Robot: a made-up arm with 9 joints.
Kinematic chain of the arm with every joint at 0, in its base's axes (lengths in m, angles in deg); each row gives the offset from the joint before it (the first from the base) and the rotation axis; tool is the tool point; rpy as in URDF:
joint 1: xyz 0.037 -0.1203 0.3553 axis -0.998 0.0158 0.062
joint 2: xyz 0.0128 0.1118 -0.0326 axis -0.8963 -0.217 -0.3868
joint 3: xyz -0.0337 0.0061 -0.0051 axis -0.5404 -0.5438 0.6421
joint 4: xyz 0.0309 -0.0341 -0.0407 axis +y
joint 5: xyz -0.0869 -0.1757 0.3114 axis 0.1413 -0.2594 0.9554
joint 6: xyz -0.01 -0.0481 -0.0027 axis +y
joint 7: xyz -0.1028 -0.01 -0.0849 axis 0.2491 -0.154 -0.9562
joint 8: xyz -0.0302 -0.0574 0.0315 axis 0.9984 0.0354 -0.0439
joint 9: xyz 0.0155 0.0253 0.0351 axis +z
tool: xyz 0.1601 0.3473 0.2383 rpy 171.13 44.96 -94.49
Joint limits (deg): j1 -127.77..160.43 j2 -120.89..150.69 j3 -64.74..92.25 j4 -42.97..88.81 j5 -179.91..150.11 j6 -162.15..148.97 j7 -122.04..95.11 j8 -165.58..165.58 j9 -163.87..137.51
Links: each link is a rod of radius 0.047 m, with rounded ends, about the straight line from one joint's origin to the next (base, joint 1, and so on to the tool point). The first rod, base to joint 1, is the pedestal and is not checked.
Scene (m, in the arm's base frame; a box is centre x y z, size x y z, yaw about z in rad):
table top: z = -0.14
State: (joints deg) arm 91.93 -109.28 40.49 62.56 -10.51 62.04 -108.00 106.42 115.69
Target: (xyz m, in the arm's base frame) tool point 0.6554 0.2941 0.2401
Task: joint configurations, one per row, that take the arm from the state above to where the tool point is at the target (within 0.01 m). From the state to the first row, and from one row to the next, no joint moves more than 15 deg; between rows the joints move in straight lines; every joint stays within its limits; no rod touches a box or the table.
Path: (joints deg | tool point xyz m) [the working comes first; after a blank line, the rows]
Joints at the target: 99.16 -86.47 73.98 73.39 -2.70 31.60 -87.25 73.73 88.61
Straight joint move there: clear.

1: 94.34 -101.68 51.65 66.17 -7.91 51.89 -101.08 95.52 106.66 | 0.6323 -0.2817 0.1184
2: 96.75 -94.07 62.82 69.78 -5.30 41.74 -94.17 84.63 97.63 | 0.7138 -0.0110 0.1867
3: 99.16 -86.47 73.98 73.39 -2.70 31.60 -87.25 73.73 88.61 | 0.6554 0.2941 0.2401

